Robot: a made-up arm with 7 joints. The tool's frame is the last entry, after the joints.
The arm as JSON. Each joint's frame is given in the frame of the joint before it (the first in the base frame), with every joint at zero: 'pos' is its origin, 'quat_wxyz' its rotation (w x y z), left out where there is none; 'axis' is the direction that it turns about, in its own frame. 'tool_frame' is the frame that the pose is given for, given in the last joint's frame.
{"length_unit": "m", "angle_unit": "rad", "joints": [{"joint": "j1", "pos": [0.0, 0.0, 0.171], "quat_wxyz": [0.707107, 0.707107, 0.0, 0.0], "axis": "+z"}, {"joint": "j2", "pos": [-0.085, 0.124, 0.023], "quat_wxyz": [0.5, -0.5, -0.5, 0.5], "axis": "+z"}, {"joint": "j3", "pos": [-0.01, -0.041, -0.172], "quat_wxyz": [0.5, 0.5, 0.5, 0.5], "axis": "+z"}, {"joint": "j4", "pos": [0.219, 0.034, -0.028], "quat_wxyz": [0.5, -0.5, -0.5, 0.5], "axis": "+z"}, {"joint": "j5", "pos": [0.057, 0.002, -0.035], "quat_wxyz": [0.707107, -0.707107, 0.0, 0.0], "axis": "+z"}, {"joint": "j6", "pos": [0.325, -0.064, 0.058], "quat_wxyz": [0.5, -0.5, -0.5, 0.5], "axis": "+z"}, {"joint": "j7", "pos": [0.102, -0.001, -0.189], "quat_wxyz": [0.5, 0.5, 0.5, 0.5], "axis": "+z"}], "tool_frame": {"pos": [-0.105, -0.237, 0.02], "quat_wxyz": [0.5, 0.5, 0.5, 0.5]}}
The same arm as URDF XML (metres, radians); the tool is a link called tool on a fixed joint. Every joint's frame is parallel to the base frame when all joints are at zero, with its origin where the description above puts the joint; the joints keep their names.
<robot name="arm">
  <joint name="tool_fixed" type="fixed">
    <parent link="link7"/>
    <child link="tool"/>
    <origin xyz="-0.237 0.02 -0.105"/>
  </joint>
  <joint name="j7" type="continuous">
    <parent link="link6"/>
    <child link="link7"/>
    <origin xyz="-0.189 0.102 -0.001"/>
    <axis xyz="0 1 0"/>
  </joint>
  <joint name="j6" type="continuous">
    <parent link="link5"/>
    <child link="link6"/>
    <origin xyz="-0.325 -0.064 -0.058"/>
    <axis xyz="1 0 0"/>
  </joint>
  <joint name="j5" type="continuous">
    <parent link="link4"/>
    <child link="link5"/>
    <origin xyz="-0.057 0.035 -0.002"/>
    <axis xyz="0 0 -1"/>
  </joint>
  <joint name="j4" type="continuous">
    <parent link="link3"/>
    <child link="link4"/>
    <origin xyz="-0.034 0.219 -0.028"/>
    <axis xyz="0 -1 0"/>
  </joint>
  <joint name="j3" type="continuous">
    <parent link="link2"/>
    <child link="link3"/>
    <origin xyz="0.172 -0.041 -0.01"/>
    <axis xyz="0 0 1"/>
  </joint>
  <joint name="j2" type="continuous">
    <parent link="link1"/>
    <child link="link2"/>
    <origin xyz="-0.085 -0.023 0.124"/>
    <axis xyz="-1 0 0"/>
  </joint>
  <joint name="j1" type="continuous">
    <parent link="base_link"/>
    <child link="link1"/>
    <origin xyz="0 0 0.171"/>
    <axis xyz="0 -1 0"/>
  </joint>
  <link name="base_link"/>
  <link name="link1"/>
  <link name="link2"/>
  <link name="link3"/>
  <link name="link4"/>
  <link name="link5"/>
  <link name="link6"/>
  <link name="link7"/>
  <link name="tool"/>
</robot>

